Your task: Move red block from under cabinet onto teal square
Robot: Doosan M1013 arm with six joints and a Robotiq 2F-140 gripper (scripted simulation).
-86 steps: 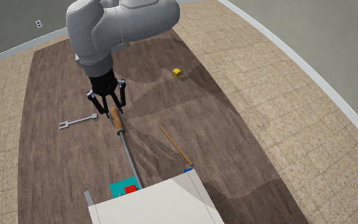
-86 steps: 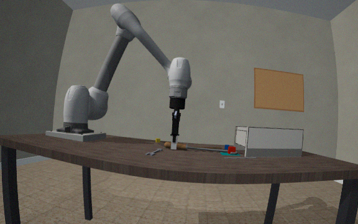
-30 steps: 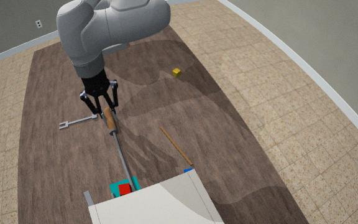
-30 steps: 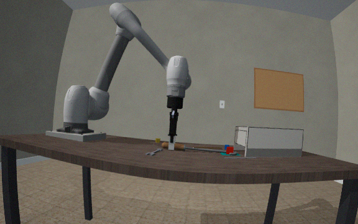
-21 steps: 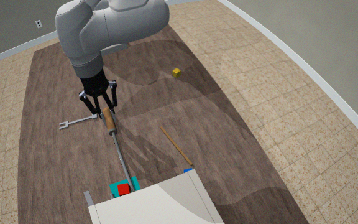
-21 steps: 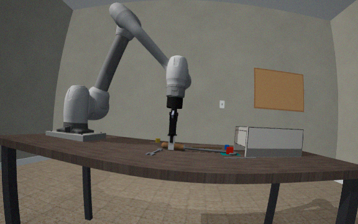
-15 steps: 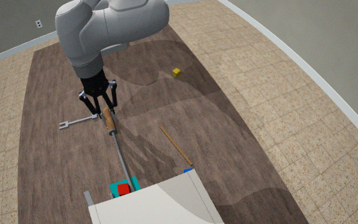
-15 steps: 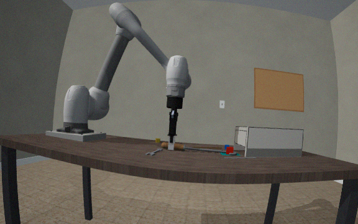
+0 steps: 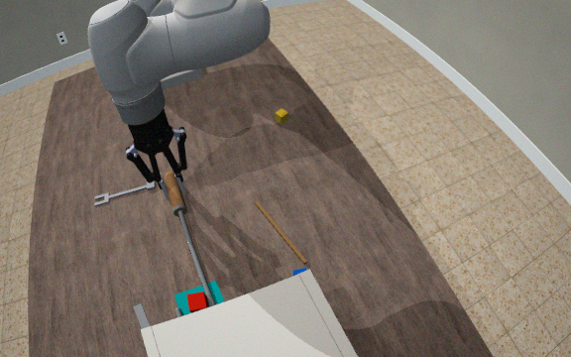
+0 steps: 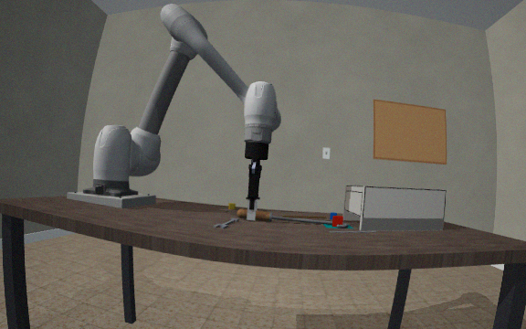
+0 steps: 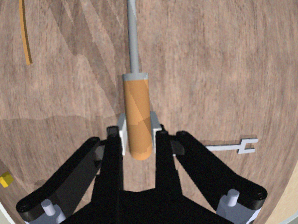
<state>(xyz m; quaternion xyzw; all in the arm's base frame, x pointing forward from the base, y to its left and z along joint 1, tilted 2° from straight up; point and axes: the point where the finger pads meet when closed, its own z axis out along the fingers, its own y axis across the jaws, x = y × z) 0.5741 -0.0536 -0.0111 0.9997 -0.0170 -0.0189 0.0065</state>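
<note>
Right now the hook tool is 13 cm ahead of my hand, 4 cm to the right of it and 2 cm below it. Also, from my hand: grey wrench 12 cm to the right, 6 cm behind, 3 cm below; then thin wooden stick 19 cm ahead, 17 cm to the left, 3 cm below; then red block 28 cm ahead, 3 cm to the right, 2 cm below.
</note>
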